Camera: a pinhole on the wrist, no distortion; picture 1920 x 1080 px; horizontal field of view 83.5 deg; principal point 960.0 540.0 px. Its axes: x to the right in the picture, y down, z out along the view. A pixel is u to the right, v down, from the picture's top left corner.
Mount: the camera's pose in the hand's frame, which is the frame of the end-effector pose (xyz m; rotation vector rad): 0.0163 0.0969 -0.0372 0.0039 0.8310 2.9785
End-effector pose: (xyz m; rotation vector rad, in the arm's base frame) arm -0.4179 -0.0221 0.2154 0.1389 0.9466 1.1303
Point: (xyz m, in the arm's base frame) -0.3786 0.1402 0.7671
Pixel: 1376.9 618.9
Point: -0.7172 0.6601 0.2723
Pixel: outside the picture
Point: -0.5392 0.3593 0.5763
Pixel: 811.6 183.0
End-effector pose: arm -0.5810 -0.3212 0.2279 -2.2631 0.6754 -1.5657
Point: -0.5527 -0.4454 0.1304
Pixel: 1146.3 631.7
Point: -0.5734 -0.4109 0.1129
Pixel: 1634.7 752.7
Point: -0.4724 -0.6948 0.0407
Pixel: 773.4 82.3
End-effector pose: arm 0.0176 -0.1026 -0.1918 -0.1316 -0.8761 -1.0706
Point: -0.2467 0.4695 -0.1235
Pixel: outside the picture
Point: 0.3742 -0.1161 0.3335
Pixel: outside the picture
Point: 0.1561 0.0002 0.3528
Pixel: 235.5 490.8
